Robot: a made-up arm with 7 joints.
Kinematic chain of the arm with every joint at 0, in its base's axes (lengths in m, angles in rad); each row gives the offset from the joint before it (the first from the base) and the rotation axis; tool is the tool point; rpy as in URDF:
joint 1: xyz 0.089 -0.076 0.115 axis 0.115 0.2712 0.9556
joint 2: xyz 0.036 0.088 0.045 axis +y
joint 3: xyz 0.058 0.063 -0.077 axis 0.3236 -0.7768 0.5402
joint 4: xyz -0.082 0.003 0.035 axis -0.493 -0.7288 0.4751
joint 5: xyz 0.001 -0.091 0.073 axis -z
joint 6: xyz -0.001 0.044 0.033 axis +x
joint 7: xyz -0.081 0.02 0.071 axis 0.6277 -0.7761 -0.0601
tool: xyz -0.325 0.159 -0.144 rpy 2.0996 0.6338 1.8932
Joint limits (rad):
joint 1: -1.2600..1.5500
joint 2: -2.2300..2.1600
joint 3: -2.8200..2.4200
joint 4: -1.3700..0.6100
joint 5: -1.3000..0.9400
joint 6: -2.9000..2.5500
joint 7: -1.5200..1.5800
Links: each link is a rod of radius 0.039 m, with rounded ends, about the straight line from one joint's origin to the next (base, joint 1, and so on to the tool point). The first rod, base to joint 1, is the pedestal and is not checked.
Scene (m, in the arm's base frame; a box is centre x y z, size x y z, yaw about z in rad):
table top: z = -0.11
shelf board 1: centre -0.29 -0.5 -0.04 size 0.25 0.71 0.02 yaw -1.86
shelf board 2: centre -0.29 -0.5 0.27 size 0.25 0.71 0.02 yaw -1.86
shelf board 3: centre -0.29 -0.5 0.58 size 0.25 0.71 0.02 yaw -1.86
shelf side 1: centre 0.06 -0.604 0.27 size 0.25 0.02 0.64 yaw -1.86
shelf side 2: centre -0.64 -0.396 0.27 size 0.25 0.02 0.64 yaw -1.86
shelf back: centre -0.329 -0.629 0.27 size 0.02 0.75 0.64 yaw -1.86
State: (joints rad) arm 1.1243 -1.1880 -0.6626 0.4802 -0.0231 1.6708 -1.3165
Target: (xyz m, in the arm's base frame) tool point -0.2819 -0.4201 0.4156
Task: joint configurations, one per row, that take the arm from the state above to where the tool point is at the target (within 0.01 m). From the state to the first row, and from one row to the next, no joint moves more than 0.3 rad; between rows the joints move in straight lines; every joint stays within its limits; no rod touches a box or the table.
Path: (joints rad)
1: 1.0844 -1.3223 -0.8429 0.3491 0.2177 1.8445 -1.3674
2: 1.0445 -1.4566 -1.0233 0.2180 0.4584 2.0182 -1.4182
3: 1.0046 -1.5909 -1.2036 0.0870 0.6992 2.1918 -1.4691
4: 0.9647 -1.7252 -1.3839 -0.0441 0.9400 2.3655 -1.5200
5: 1.0530 -1.5797 -1.2948 0.0487 0.7301 2.1182 -1.4823
6: 1.1413 -1.4341 -1.2056 0.1416 0.5202 1.8710 -1.4445
7: 1.2297 -1.2886 -1.1165 0.2344 0.3103 1.6237 -1.4068
8: 1.3180 -1.1431 -1.0274 0.3273 0.1004 1.3765 -1.3691

